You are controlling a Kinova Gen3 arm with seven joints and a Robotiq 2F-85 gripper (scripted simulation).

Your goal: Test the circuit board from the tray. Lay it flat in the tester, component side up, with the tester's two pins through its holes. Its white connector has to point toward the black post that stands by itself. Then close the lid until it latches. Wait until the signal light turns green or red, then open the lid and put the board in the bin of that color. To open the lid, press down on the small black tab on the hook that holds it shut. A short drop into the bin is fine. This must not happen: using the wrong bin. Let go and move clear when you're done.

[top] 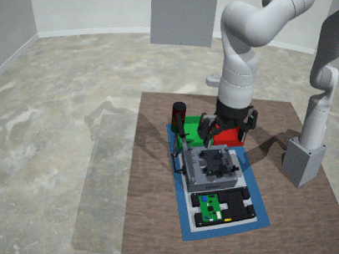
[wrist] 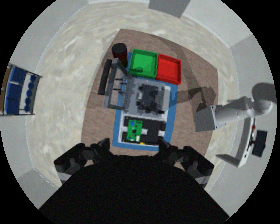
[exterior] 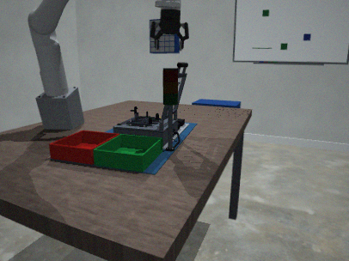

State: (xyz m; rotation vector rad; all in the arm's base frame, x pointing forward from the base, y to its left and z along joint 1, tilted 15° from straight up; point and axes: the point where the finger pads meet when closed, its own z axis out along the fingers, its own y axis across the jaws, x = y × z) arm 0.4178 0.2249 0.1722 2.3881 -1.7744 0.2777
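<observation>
The green circuit board is 310 mm below my hand, 40 mm to the left of it and 20 mm behind it. From my hand the other things lie so: clear lid: 150 mm below, 120 mm to the right, 90 mm ahead; red bin: 350 mm to the right, 310 mm below, 100 mm behind; green bin: 330 mm to the right, 310 mm below, 40 mm ahead.
</observation>
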